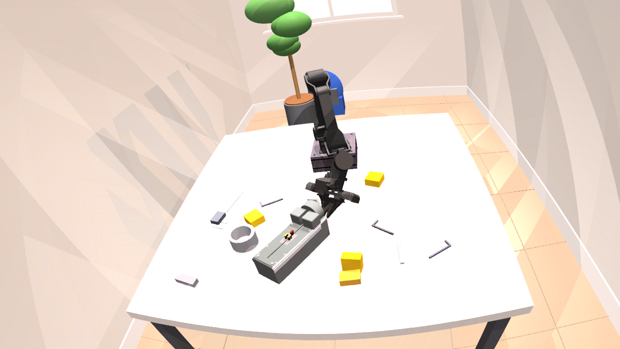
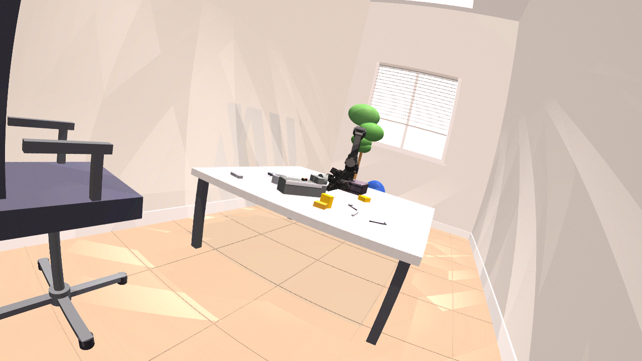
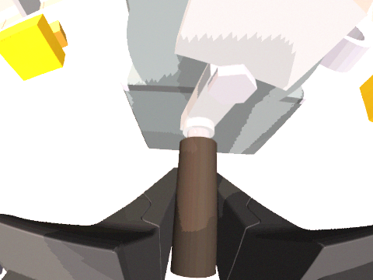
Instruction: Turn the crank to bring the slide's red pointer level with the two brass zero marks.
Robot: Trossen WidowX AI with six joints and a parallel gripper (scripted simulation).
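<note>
Right now the brown crank handle is 2 cm behind my gripper tip, 2 cm above it and 1 cm to the left of it. Round my gripper tip: red pointer 13 cm ahead, 8 cm to the right, 5 cm above.
</note>
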